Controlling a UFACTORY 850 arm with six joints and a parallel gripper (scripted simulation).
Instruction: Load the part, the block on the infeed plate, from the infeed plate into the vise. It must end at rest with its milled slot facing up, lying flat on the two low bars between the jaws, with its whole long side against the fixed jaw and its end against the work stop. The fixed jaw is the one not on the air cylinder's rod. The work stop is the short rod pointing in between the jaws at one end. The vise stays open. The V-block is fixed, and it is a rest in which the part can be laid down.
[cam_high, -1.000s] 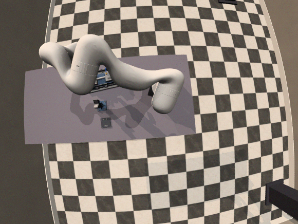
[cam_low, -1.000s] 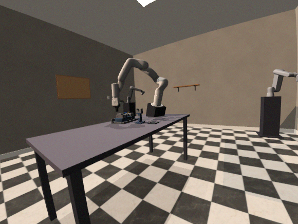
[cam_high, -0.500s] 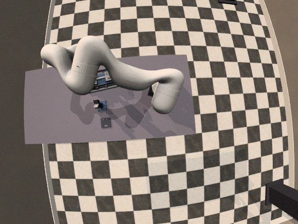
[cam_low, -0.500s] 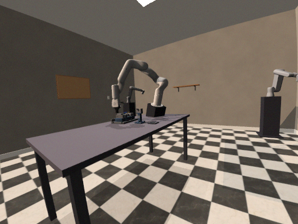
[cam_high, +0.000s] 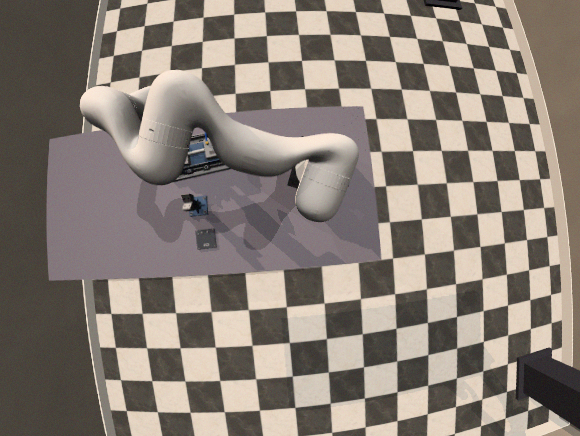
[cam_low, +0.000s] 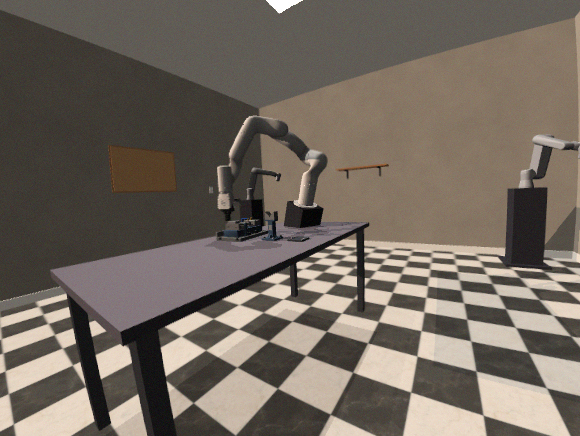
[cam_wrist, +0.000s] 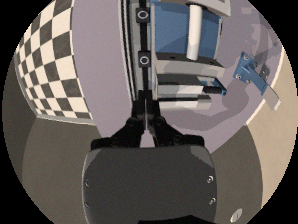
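Right now the part is 50 mm to the left of my hand and 30 mm below it. Round my hand: vise: 90 mm below, 80 mm behind, 60 mm to the left; then air cylinder rod: 90 mm behind, 50 mm to the left, 50 mm below.
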